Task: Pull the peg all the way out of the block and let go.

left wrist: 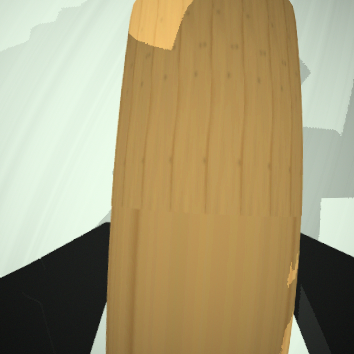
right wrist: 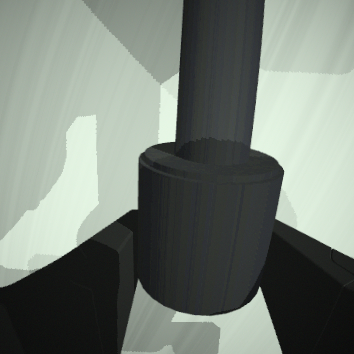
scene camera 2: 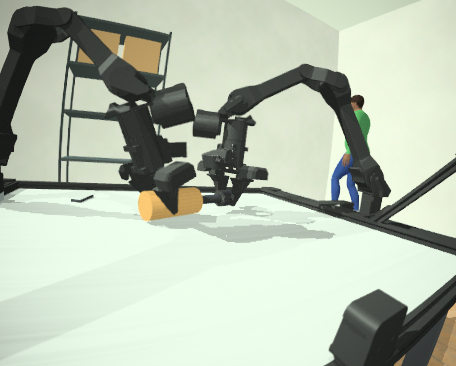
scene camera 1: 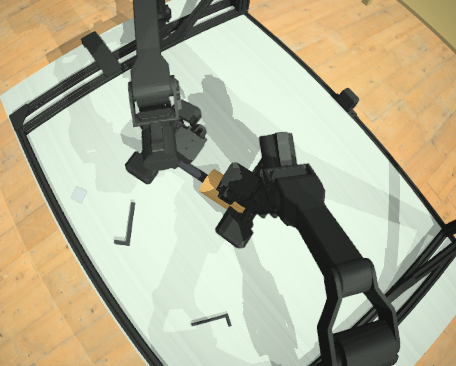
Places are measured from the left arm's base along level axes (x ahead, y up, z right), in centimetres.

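Pixels of known places: left gripper, fingertip midpoint: [left wrist: 197, 237] [scene camera 2: 166, 210]; right gripper, fingertip midpoint: [right wrist: 196, 222] [scene camera 2: 226, 204]; right arm's base, link origin: [scene camera 2: 368, 215].
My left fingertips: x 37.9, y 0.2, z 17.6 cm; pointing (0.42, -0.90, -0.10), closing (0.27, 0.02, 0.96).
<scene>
For each thing: its top centre in the pictures, then the offset to it from my left fingertips. "spot": a spot on its surface instead.
- orange wooden block, top centre: [left wrist: 229, 202] [scene camera 1: 232, 191] [scene camera 2: 172, 188] dz -0.3, dx +1.0, dy +4.4 cm
- dark peg, top centre: [right wrist: 235, 61] [scene camera 1: 187, 163] [scene camera 2: 212, 190] dz -3.0, dx +11.8, dy +3.5 cm
- small pale square, surface spot: [scene camera 1: 78, 194] spot: dz -25.5, dx +24.6, dy -1.8 cm
- black box, surface spot: [scene camera 2: 372, 325] [scene camera 1: 358, 100] spot: dz +41.1, dx -1.6, dy +2.9 cm
The orange wooden block [scene camera 1: 210, 187] [scene camera 2: 150, 205] [left wrist: 205, 150] is a cylinder lying on its side. My left gripper [scene camera 1: 231, 201] [scene camera 2: 172, 202] [left wrist: 197, 237] is shut on it, one finger on each side. The dark peg [scene camera 1: 194, 172] [scene camera 2: 211, 199] [right wrist: 220, 75] has a thick round head and a thinner shaft. My right gripper [scene camera 1: 167, 160] [scene camera 2: 226, 198] [right wrist: 196, 222] is shut on the head. A stretch of bare shaft shows between the head and the block, in line with the block. The shaft's far end is hidden at or in the block's end face.
Two dark L-shaped pieces [scene camera 1: 131, 222] [scene camera 1: 210, 319] and a small pale square [scene camera 1: 78, 194] lie on the table. A dark frame runs along the table edges, with a black box [scene camera 1: 348, 99] [scene camera 2: 372, 325] at one edge. A shelf unit and a person stand behind in scene camera 2.
</scene>
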